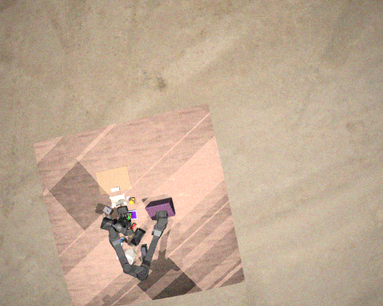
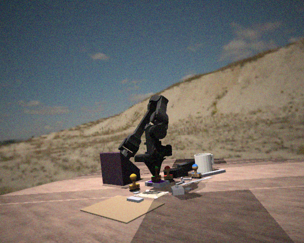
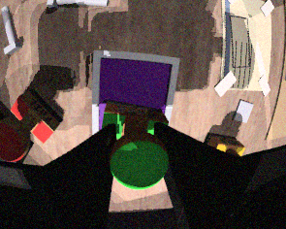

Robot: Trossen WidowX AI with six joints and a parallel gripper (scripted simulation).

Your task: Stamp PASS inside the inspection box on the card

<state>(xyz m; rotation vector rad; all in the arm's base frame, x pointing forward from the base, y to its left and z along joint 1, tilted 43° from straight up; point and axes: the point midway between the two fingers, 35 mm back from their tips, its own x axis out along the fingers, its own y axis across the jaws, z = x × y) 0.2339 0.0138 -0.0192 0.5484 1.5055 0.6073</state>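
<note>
My gripper tip is now right at the green-knobbed PASS stamp. From my gripper tip the other things lie so: yellow-knobbed stamp 10 cm to the right, 4 cm behind, 2 cm below; then purple ink pad 4 cm below; then red stamp 8 cm to the left, 2 cm below.
</note>
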